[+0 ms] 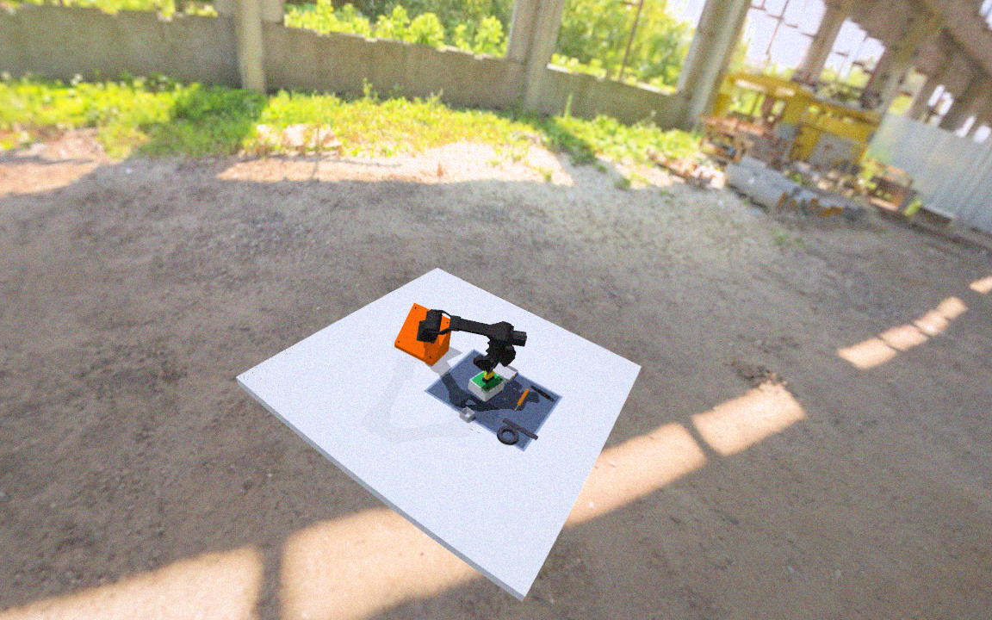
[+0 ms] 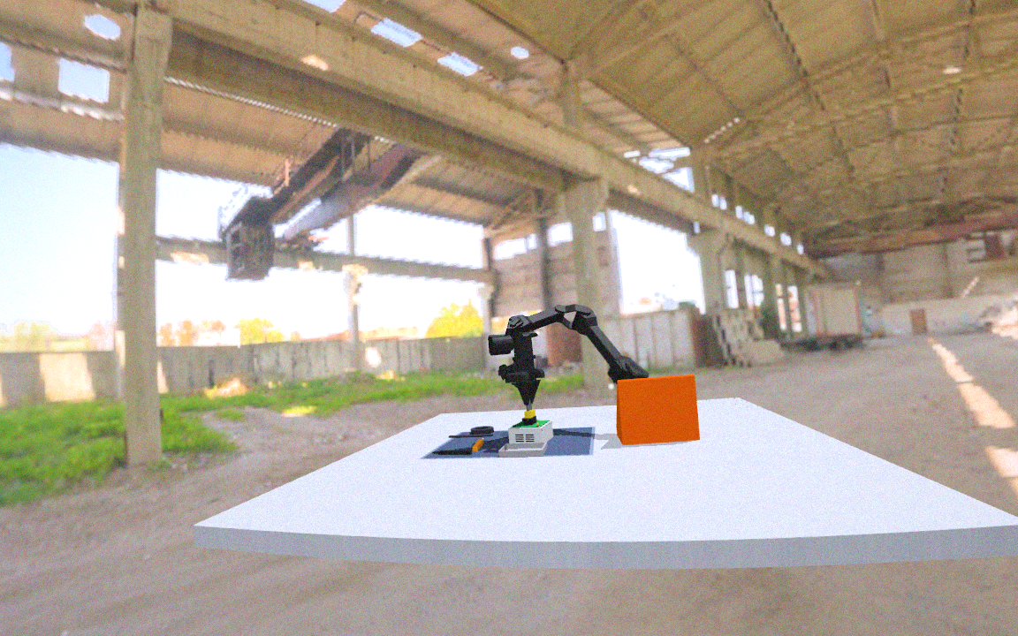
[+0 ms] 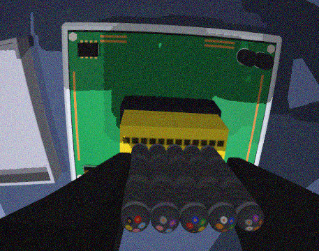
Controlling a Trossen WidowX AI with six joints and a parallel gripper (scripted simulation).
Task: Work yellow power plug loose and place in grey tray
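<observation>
Right now the yellow power plug is 2 cm below my gripper tip. From my gripper tip the other things lie so: dark mat 11 cm below, 5 cm ahead; then black rod 21 cm ahead, 12 cm to the right, 11 cm below.
</observation>
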